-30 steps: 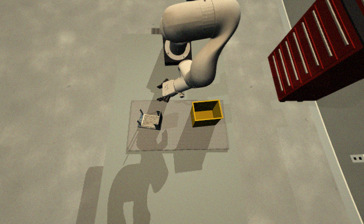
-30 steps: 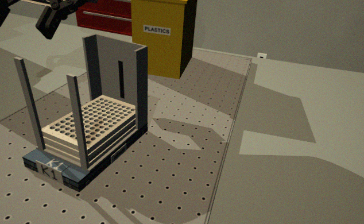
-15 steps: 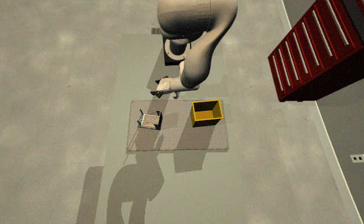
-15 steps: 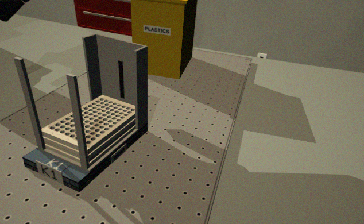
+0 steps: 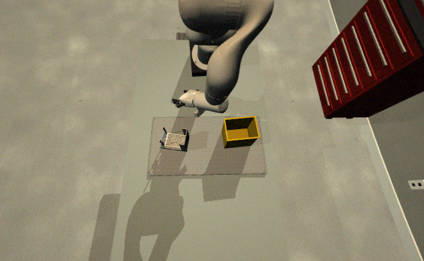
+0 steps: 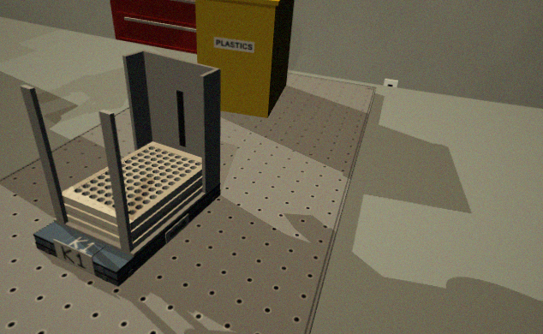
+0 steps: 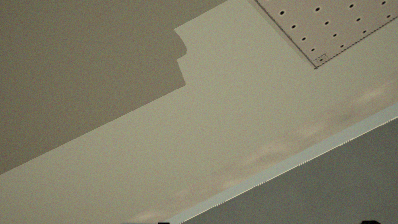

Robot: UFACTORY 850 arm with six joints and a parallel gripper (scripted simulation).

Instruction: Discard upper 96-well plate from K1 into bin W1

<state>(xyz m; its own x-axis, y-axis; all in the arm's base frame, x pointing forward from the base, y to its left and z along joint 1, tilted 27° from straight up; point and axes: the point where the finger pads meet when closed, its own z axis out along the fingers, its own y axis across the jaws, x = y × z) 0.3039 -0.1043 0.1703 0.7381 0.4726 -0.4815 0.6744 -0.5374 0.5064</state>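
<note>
Now: the 96-well plate 22 cm ahead of my hand, 15 cm below it and 1 cm to the left of it. Round my hand: yellow plastics bin W1 (37 cm to the left, 11 cm ahead, 10 cm below); back wall (21 cm ahead, 10 cm below, 8 cm to the left).
</note>
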